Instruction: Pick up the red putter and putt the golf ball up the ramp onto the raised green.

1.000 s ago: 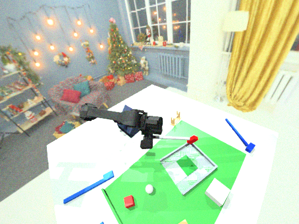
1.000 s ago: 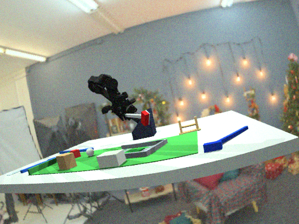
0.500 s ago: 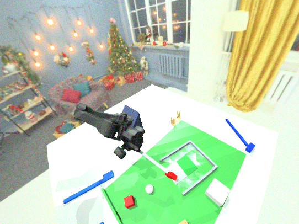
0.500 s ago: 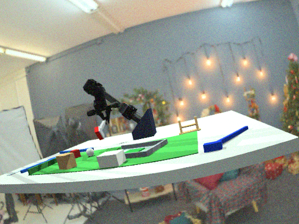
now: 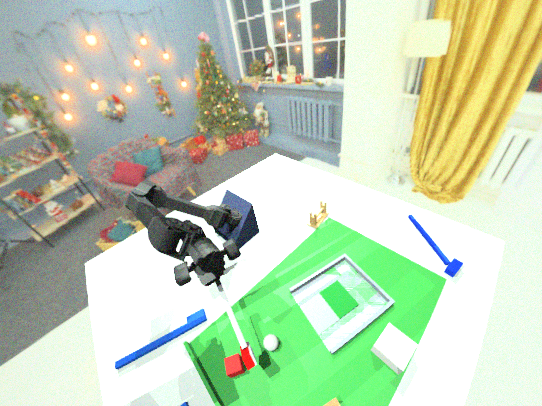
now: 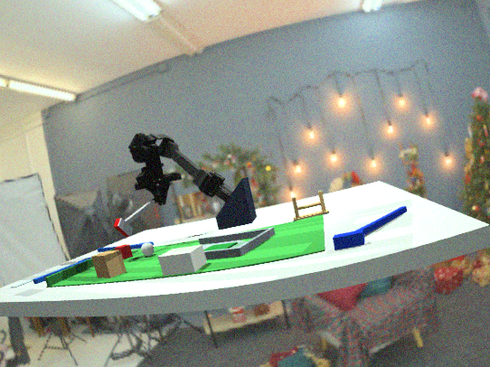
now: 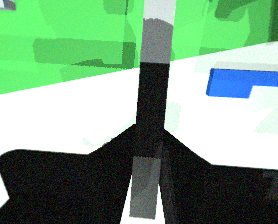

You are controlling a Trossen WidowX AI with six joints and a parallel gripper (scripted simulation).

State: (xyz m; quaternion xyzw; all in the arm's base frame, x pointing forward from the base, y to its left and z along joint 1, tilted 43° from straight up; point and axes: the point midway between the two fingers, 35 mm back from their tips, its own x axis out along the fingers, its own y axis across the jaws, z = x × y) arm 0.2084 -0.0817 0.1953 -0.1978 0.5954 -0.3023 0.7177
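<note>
Now: gripper tip 12 cm short of the red putter and 2 cm to the left of it. Round my gripper tip: tan block (43 cm ahead, 11 cm below, 2 cm to the left); then red block (19 cm ahead, 12 cm below, 9 cm to the right); then white golf ball (21 cm ahead, 12 cm below, 2 cm to the left).
</note>
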